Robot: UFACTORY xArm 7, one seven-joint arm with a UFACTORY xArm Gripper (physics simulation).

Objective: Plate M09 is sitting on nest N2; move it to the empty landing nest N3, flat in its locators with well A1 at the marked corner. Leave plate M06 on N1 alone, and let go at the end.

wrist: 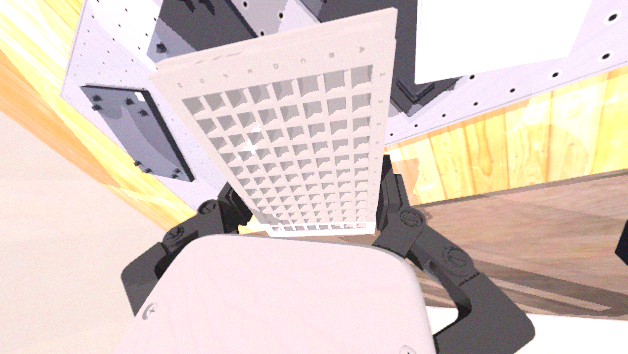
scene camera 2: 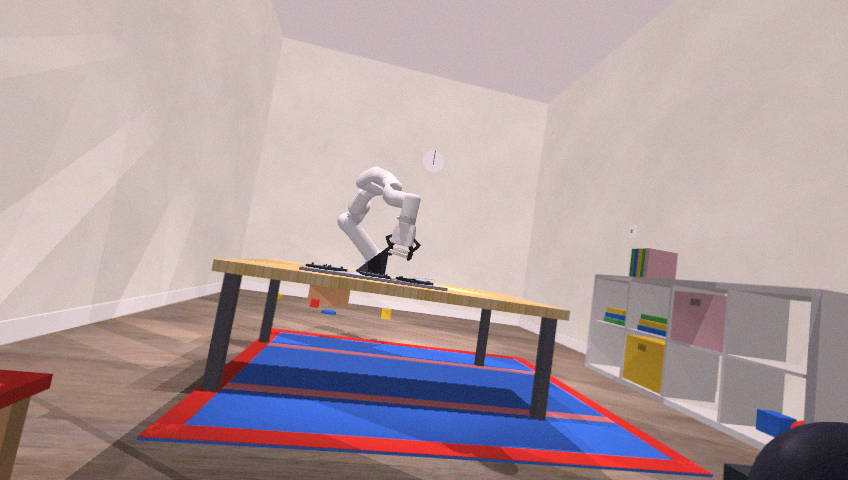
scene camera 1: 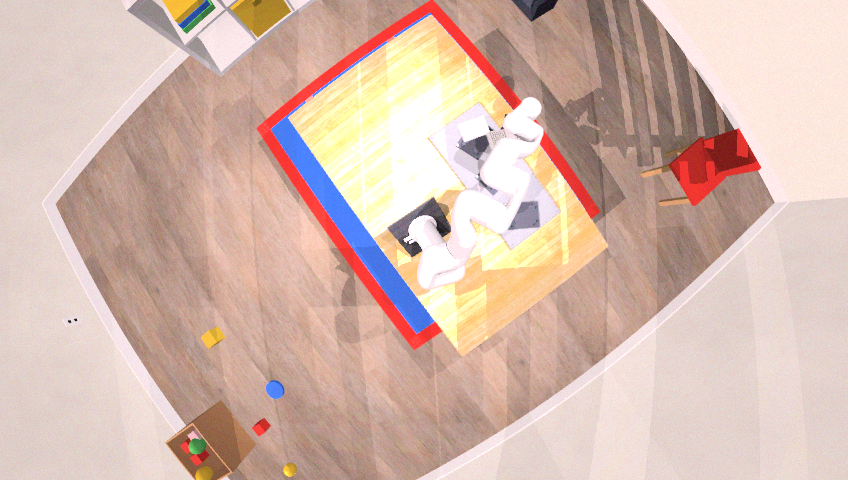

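Observation:
Plate M09 (wrist: 310, 125) (scene camera 2: 399, 252) (scene camera 1: 498, 137) is a pale grid-well plate between the two black fingers of my gripper (wrist: 314, 169) (scene camera 2: 399, 254). My gripper is shut on its long sides and holds it in the air above the table. Corner A1 is at the upper right of the plate in the wrist view. Nest N3 (wrist: 140, 131) (scene camera 1: 524, 215) (scene camera 2: 324, 267) is a dark, empty plate with small locators. Nest N2 (wrist: 202, 27) is dark and partly hidden behind the plate. A washed-out white slab (wrist: 490, 40) (scene camera 1: 474, 127), apparently plate M06, is over nest N1 (wrist: 416, 97) (scene camera 1: 473, 147).
The nests stand on a grey perforated board (wrist: 77, 65) (scene camera 1: 452, 139) on the wooden table (scene camera 1: 380, 136) (scene camera 2: 505, 300). The white arm (scene camera 1: 502, 169) (scene camera 2: 360, 202) reaches over the board from its black base plate (scene camera 1: 441, 214). A red chair (scene camera 1: 693, 178) stands beyond the table.

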